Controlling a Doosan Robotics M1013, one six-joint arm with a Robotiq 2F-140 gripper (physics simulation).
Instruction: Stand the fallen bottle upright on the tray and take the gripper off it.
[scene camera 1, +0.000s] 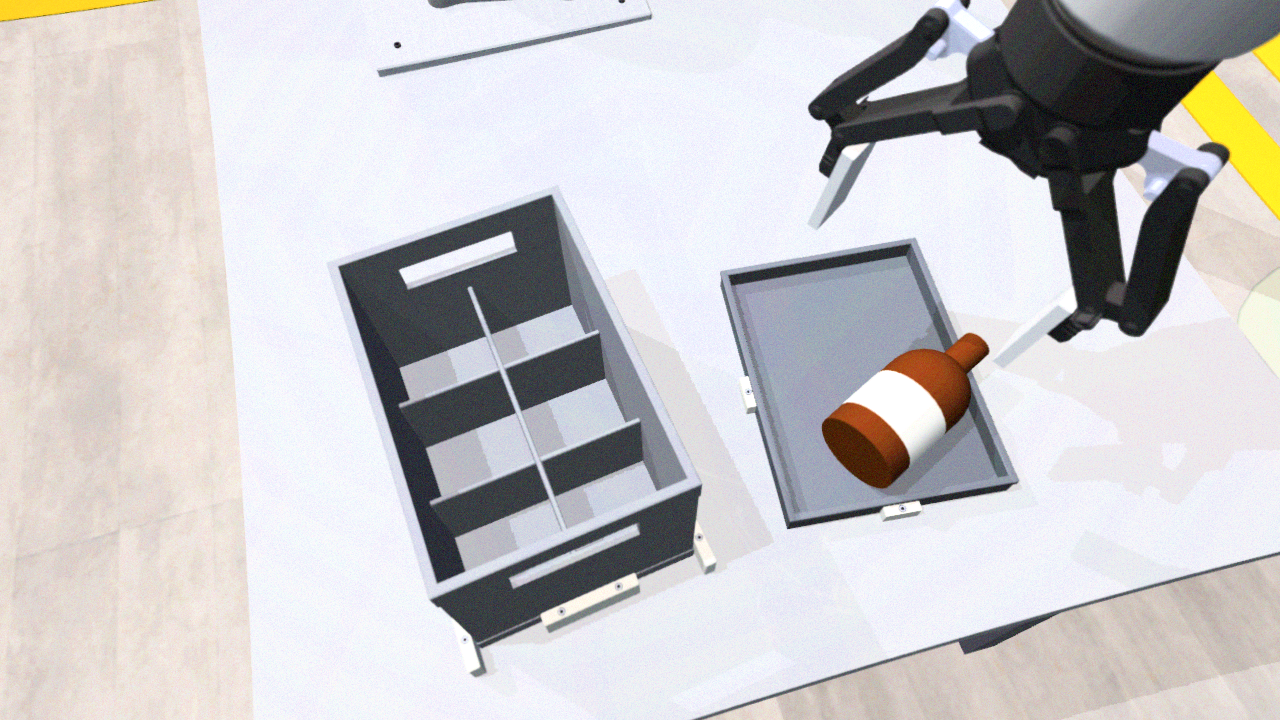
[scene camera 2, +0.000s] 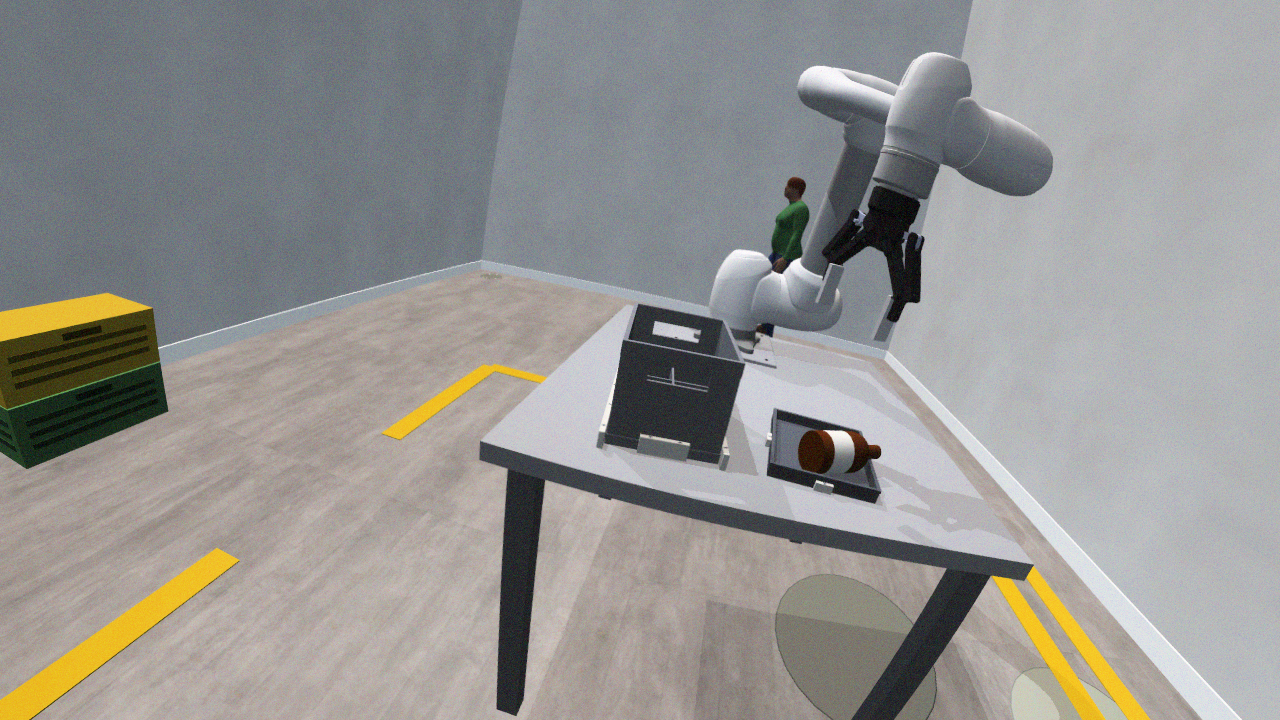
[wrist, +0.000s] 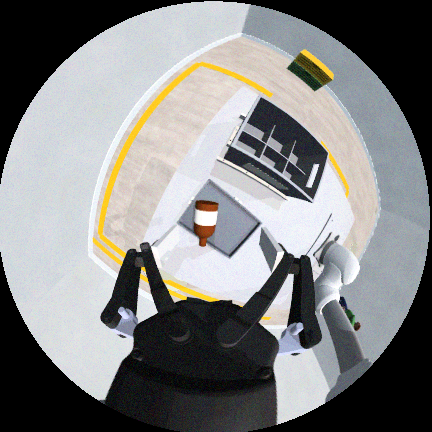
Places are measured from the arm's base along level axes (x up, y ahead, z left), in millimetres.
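Pixels of known places: gripper, fingertip midpoint: (scene camera 1: 914, 278) (scene camera 2: 848, 320) (wrist: 218, 234); arm's base at its link origin: (wrist: 325, 249).
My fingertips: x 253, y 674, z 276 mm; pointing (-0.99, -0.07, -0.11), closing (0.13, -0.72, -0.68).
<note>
Ahead of a thing's pixels: the offset from my fingertips to its middle. "*": to the spot under its first point.
The brown bottle with a white label {dx -225, dy -19, dz +66 mm} (scene camera 1: 905, 410) (scene camera 2: 838, 452) (wrist: 205, 218) lies on its side in the grey tray {* dx -261, dy -87, dz -28 mm} (scene camera 1: 787, 358) (scene camera 2: 785, 431) (wrist: 235, 220). In scene camera 1 its base points to the lower left, and its neck reaches over the tray's right wall. My gripper (scene camera 1: 944, 291) (scene camera 2: 857, 308) (wrist: 218, 234) is wide open and empty. It hangs above the table, higher than the bottle and apart from it. In scene camera 1 one white fingertip shows close beside the bottle's neck, and the other shows beyond the tray's far wall.
A dark crate with dividers {dx -179, dy -17, dz -268 mm} (scene camera 1: 563, 591) (scene camera 2: 675, 420) (wrist: 312, 192) stands beside the tray, with empty compartments. Small white blocks sit against the crate and tray. A person in green (scene camera 2: 789, 228) stands behind the arm. Yellow and green boxes (scene camera 2: 80, 358) (wrist: 311, 70) stand on the floor.
</note>
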